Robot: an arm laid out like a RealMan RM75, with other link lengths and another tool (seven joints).
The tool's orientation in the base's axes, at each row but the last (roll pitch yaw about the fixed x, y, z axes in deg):
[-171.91, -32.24, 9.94]
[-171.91, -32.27, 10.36]
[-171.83, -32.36, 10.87]
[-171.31, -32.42, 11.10]
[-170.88, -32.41, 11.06]
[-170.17, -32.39, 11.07]
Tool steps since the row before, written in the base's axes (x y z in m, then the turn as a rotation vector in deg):
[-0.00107, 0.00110, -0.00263, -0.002, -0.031, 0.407]
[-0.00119, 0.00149, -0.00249, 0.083, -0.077, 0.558]
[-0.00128, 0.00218, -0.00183, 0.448, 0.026, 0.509]
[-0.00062, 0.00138, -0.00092, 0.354, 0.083, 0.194]
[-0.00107, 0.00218, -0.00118, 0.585, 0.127, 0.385]
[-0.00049, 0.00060, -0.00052, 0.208, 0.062, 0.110]
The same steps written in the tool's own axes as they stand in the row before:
[-0.00213, -0.00101, 0.00192, 0.211, -0.019, -0.349]
[-0.00209, -0.00143, 0.00184, 0.355, 0.028, -0.444]
[-0.00169, -0.00220, 0.00142, 0.648, 0.031, -0.198]
[-0.00078, -0.00137, 0.00081, 0.411, -0.008, 0.033]
[-0.00117, -0.00221, 0.00102, 0.712, -0.013, -0.002]
[-0.00059, -0.00063, 0.00036, 0.241, -0.017, 0.026]

